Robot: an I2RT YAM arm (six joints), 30 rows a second.
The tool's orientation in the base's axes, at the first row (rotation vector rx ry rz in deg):
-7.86, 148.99, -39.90
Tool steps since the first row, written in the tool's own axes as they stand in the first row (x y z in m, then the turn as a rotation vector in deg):
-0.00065, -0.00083, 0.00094, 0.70, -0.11, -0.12
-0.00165, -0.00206, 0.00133, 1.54, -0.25, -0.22
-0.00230, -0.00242, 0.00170, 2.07, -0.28, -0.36
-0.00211, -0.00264, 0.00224, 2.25, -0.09, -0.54
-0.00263, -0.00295, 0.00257, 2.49, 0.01, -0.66
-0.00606, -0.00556, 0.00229, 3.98, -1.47, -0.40
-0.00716, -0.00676, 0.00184, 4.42, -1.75, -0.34
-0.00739, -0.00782, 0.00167, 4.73, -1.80, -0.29
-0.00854, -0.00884, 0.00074, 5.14, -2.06, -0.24
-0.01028, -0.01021, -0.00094, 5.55, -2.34, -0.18
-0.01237, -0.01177, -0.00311, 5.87, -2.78, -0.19
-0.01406, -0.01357, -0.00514, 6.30, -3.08, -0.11
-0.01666, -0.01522, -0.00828, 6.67, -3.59, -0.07
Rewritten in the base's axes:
0.00098, -0.00101, -0.00006, -0.68, -0.18, -0.13
0.00203, -0.00205, 0.00064, -1.48, -0.43, -0.31
0.00277, -0.00240, 0.00078, -2.02, -0.50, -0.39
0.00283, -0.00287, 0.00040, -2.26, -0.29, -0.42
0.00344, -0.00318, 0.00050, -2.53, -0.20, -0.47
0.00635, -0.00462, 0.00335, -3.77, -1.91, -0.52
0.00711, -0.00523, 0.00473, -4.15, -2.27, -0.60
0.00723, -0.00603, 0.00548, -4.40, -2.40, -0.73
0.00783, -0.00626, 0.00715, -4.75, -2.73, -0.80
0.00862, -0.00633, 0.00981, -5.10, -3.09, -0.87
0.00951, -0.00628, 0.01309, -5.40, -3.53, -0.77
0.01010, -0.00658, 0.01622, -5.76, -3.91, -0.85
0.01102, -0.00606, 0.02049, -6.08, -4.45, -0.77

